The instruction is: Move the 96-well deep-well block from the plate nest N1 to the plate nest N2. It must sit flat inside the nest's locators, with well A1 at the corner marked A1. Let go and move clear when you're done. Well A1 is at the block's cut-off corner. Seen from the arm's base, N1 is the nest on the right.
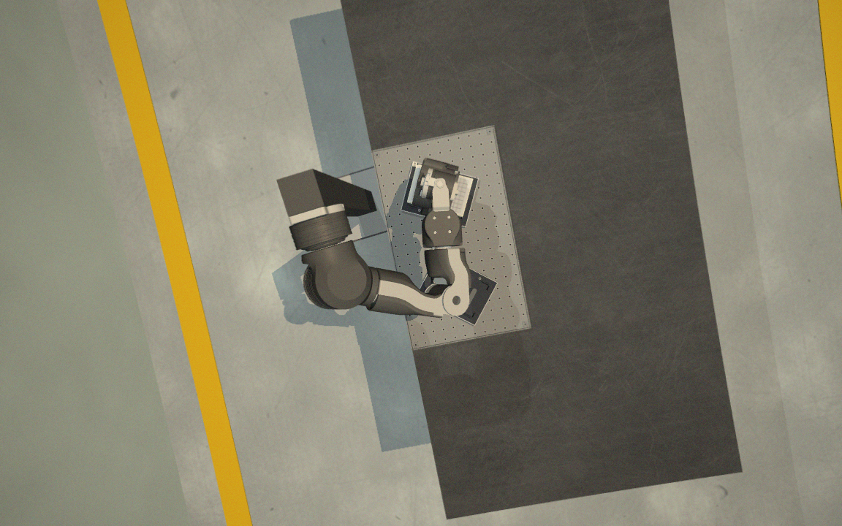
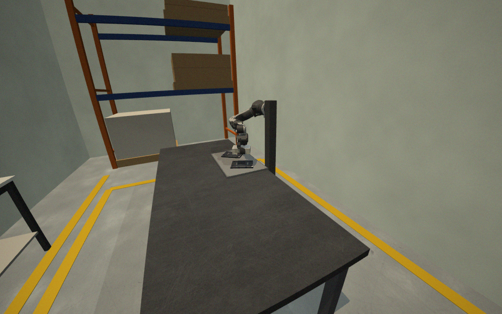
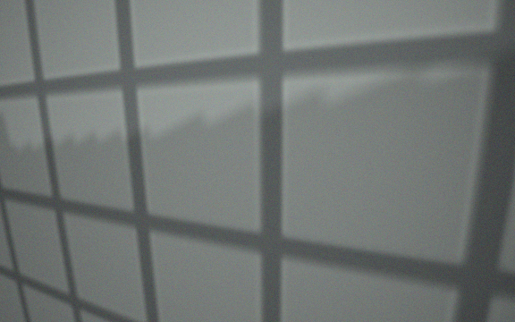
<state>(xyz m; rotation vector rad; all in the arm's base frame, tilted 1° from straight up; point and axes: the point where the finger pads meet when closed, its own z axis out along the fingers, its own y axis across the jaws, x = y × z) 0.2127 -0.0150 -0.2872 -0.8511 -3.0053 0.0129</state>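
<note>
My gripper is now 140 mm to the left of the A1 corner mark, 100 mm above it and 40 mm past it. From my hand the other things lie so: cream 96-well deep-well block 20 mm above.
</note>
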